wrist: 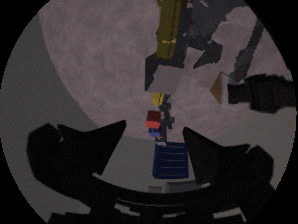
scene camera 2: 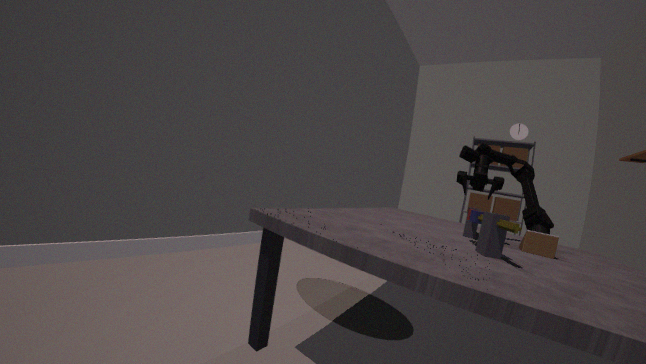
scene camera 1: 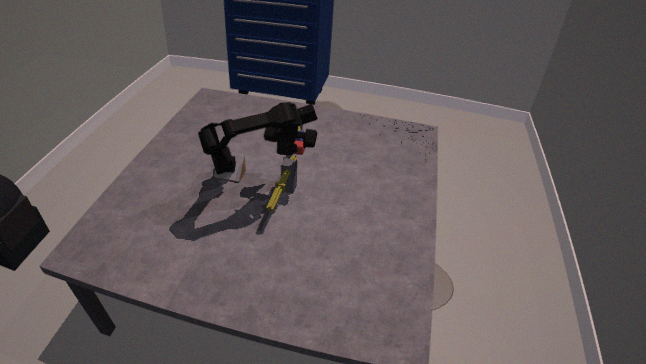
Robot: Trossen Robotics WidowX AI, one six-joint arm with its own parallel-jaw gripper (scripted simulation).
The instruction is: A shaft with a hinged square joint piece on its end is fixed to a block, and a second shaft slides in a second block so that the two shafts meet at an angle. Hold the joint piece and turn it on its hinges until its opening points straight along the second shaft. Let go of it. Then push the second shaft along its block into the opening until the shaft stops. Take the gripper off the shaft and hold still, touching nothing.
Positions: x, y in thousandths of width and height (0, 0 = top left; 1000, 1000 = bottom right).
Labels:
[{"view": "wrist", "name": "my gripper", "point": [518, 565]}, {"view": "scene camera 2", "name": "my gripper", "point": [738, 540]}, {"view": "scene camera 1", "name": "my gripper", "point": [454, 400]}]

